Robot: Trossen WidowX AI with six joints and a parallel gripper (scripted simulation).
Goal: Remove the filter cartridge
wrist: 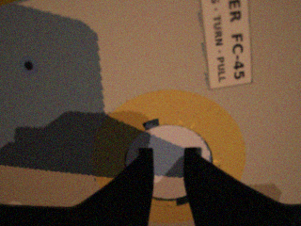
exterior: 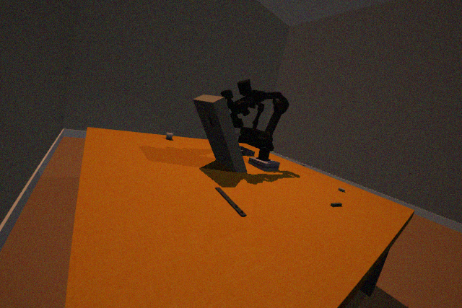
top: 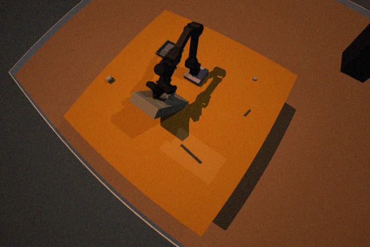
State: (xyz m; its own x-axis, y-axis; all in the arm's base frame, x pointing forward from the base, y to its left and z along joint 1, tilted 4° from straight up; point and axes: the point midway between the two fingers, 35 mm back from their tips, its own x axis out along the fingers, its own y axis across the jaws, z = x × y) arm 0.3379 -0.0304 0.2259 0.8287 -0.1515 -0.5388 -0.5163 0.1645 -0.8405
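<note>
Now: gripper tip 10 mm short of the round filter cartridge and 10 mm above it. Also, from my gripper tip: service panel (80 mm below, 40 mm behind, 10 mm to the left); then tray (470 mm behind, 230 mm below, 220 mm to the right); then short dark piece (500 mm to the left, 260 mm behind, 230 mm below).
</note>
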